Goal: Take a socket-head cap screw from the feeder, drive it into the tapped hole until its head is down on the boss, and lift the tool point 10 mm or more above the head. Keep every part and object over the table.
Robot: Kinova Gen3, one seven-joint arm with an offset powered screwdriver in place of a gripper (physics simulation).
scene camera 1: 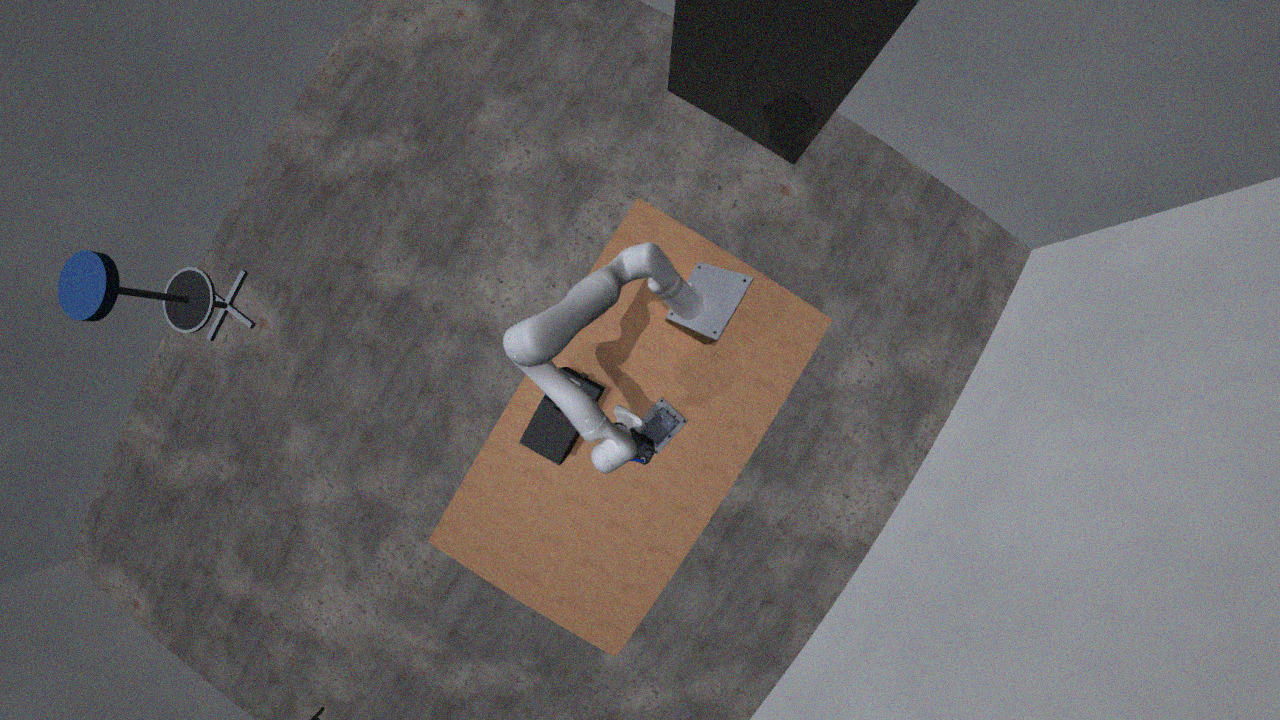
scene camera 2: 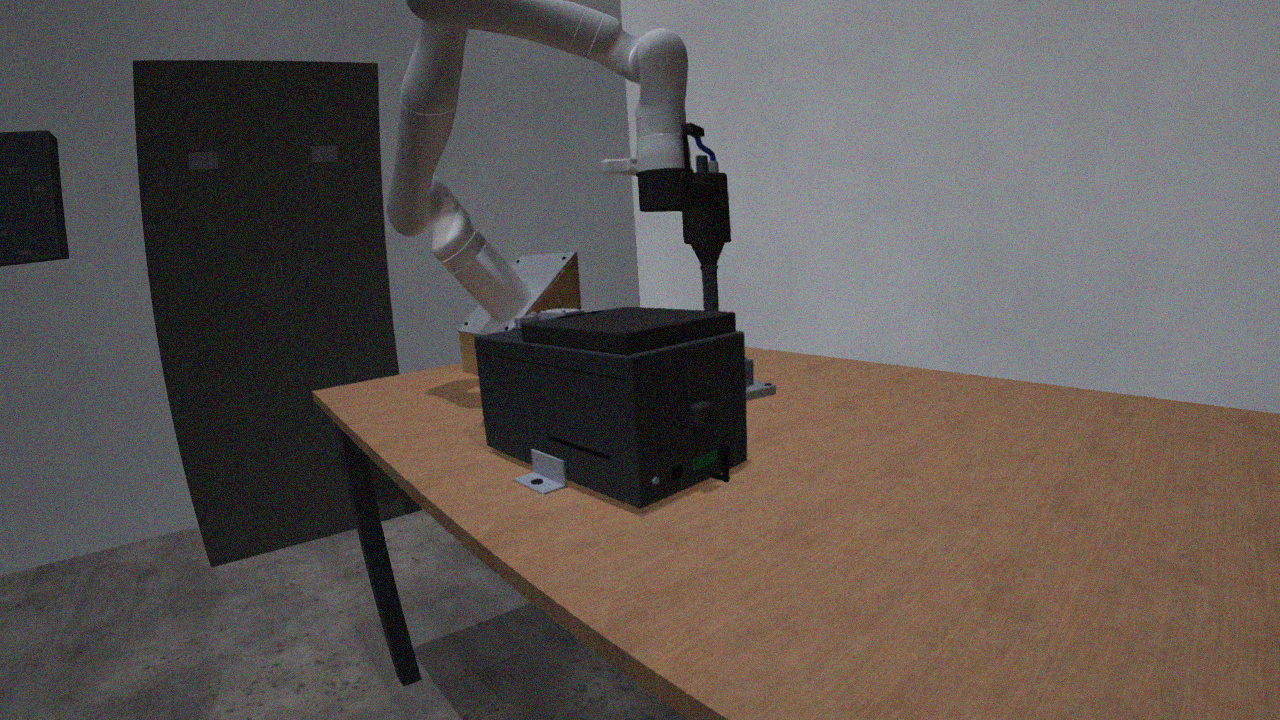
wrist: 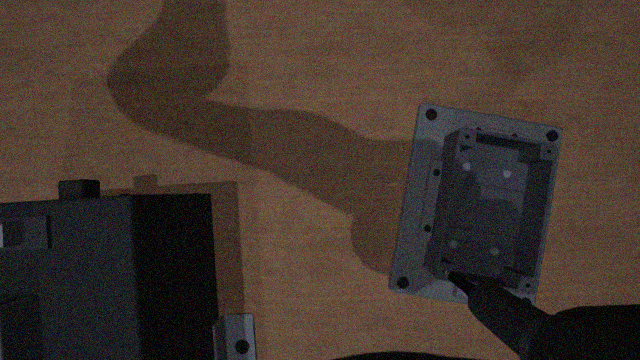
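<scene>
My screwdriver (wrist: 449, 274) points down at the lower-left corner boss of the grey open-topped housing (wrist: 440, 220) in the wrist view. A small pale spot shows at the tip; I cannot tell whether it is a screw, or whether the tip touches the boss. The housing stands on a grey base plate (wrist: 415, 200) (scene camera 2: 762, 390). In scene camera 2 the black feeder (scene camera 2: 554, 394) (scene camera 1: 547, 436) (wrist: 90, 265) hides the tool's lower end and most of the housing. The tool has no fingers, so open or shut cannot be read.
The feeder stands beside the housing, with a small metal bracket (scene camera 2: 547, 472) (wrist: 235, 335) at its foot. The arm's sloped mounting plate (scene camera 1: 726, 300) (scene camera 2: 544, 266) is at one end of the wooden table (scene camera 1: 572, 546) (scene camera 2: 939, 537). A blue-topped stool (scene camera 1: 85, 286) stands off the table.
</scene>
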